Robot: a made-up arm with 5 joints.
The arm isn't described. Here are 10 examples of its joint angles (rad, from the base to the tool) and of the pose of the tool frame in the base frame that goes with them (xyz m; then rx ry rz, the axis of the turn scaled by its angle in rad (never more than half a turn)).
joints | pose
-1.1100 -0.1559 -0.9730 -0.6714 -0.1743 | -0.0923 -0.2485 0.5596 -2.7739 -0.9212 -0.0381
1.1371 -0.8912 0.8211 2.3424 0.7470 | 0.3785 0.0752 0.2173 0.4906 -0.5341 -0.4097
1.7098 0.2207 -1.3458 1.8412 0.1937 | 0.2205 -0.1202 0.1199 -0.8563 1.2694 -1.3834
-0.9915 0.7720 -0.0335 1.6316 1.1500 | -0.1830 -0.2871 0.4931 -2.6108 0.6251 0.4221
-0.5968 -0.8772 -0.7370 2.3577 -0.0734 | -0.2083 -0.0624 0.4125 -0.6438 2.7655 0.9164
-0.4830 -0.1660 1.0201 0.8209 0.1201 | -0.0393 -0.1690 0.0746 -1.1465 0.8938 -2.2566
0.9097 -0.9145 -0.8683 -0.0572 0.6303 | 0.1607 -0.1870 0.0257 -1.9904 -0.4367 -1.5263
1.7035 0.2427 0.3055 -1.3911 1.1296 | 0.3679 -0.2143 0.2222 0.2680 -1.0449 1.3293
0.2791 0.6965 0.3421 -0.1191 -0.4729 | 0.0329 -0.3257 0.2100 0.1424 0.7885 2.5003
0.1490 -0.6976 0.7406 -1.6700 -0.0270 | 0.0301 -0.0800 0.0812 0.6368 0.1687 1.6536
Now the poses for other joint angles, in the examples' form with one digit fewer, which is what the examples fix.
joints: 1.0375 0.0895 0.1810 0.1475 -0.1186
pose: 0.302 -0.259 0.096 -0.013 -0.249 3.017
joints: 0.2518 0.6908 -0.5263 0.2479 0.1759
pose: -0.118 -0.260 0.239 1.839 0.158 1.574
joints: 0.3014 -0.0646 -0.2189 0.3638 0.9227
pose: -0.042 -0.230 0.065 -2.619 0.110 -1.390
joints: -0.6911 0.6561 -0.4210 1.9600 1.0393
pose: -0.223 -0.209 0.450 -2.312 1.294 0.098
